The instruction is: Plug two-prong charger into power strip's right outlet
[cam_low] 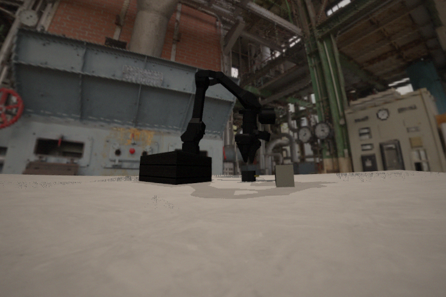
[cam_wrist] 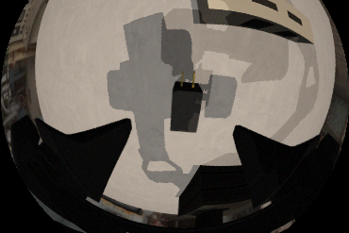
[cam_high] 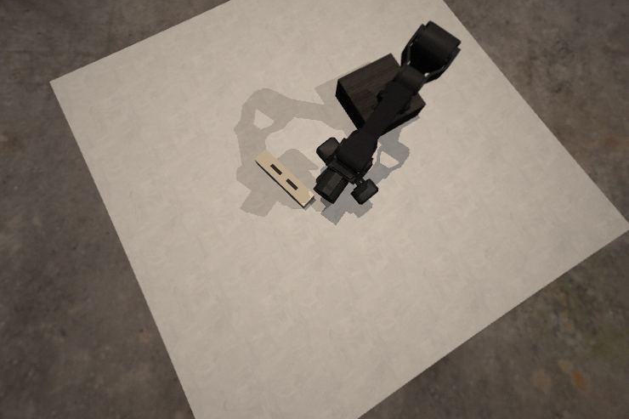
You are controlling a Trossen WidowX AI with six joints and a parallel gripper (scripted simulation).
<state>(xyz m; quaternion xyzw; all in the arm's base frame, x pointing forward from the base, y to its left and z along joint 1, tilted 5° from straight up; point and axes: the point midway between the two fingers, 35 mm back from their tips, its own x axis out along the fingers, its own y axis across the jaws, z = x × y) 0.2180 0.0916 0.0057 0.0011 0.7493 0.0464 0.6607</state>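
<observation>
Right now my gripper tip is 5 cm above the black two-prong charger and 1 cm short of it.
</observation>
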